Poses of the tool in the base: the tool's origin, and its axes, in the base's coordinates. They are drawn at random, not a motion.
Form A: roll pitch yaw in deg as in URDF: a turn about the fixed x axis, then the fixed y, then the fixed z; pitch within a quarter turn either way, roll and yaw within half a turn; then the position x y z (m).
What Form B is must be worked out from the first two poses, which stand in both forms.
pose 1, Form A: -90.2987 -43.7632 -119.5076 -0.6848 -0.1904 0.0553
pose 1, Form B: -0.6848 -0.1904 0.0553 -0.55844 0.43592 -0.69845 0.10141
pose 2, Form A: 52.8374 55.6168 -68.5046 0.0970 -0.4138 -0.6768
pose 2, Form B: 0.0970 -0.4138 -0.6768 0.56044 0.12384 -0.61741 0.53793
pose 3, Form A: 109.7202 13.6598 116.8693 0.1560 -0.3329 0.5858
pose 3, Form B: 0.1560 -0.3329 0.5858 0.36671 0.72764 0.43603 0.38202
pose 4, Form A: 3.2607 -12.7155 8.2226 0.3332 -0.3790 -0.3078
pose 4, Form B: 0.3332 -0.3790 -0.3078 0.03614 -0.10838 0.07437 0.99067
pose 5, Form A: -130.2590 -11.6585 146.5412 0.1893 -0.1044 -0.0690
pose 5, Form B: 0.1893 -0.1044 -0.0690 -0.21890 -0.87666 0.37416 0.20868
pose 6, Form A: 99.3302 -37.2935 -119.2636 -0.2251 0.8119 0.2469
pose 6, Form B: -0.2251 0.8119 0.2469 0.18659 -0.72779 -0.40592 0.52033
